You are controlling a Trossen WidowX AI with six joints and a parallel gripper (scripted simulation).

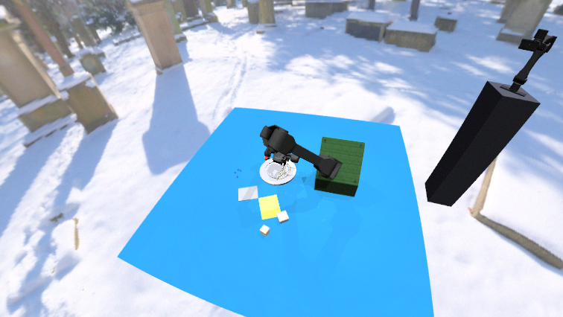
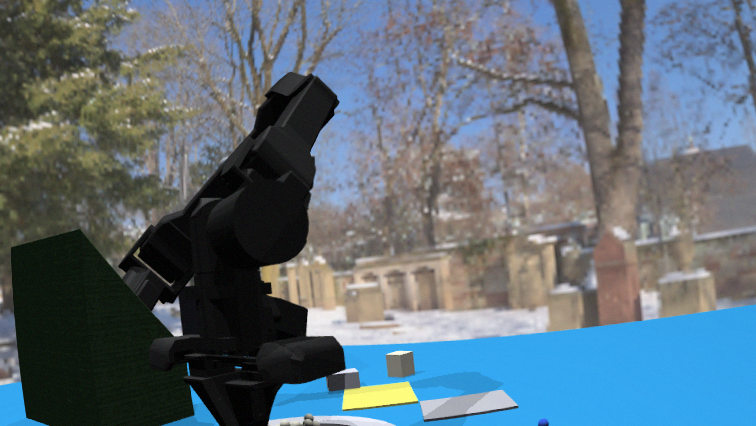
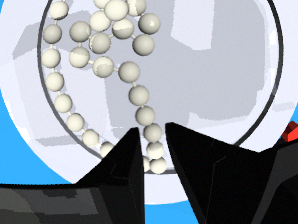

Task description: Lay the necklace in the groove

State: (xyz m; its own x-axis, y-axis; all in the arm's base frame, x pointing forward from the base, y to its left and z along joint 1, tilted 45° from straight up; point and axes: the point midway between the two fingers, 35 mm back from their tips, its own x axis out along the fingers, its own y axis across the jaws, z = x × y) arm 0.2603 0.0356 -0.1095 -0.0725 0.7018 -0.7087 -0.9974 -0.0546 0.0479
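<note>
My gripper tip is now 4 cm to the right of the round white bead board, 2 cm short of it and 1 cm above it. Also, from my gripper tip: yellow tile 26 cm to the left, 3 cm behind, 1 cm below; then red object 13 cm ahead, 7 cm to the right, 1 cm below; then grey tile 23 cm to the left, 11 cm ahead, 1 cm below.
</note>
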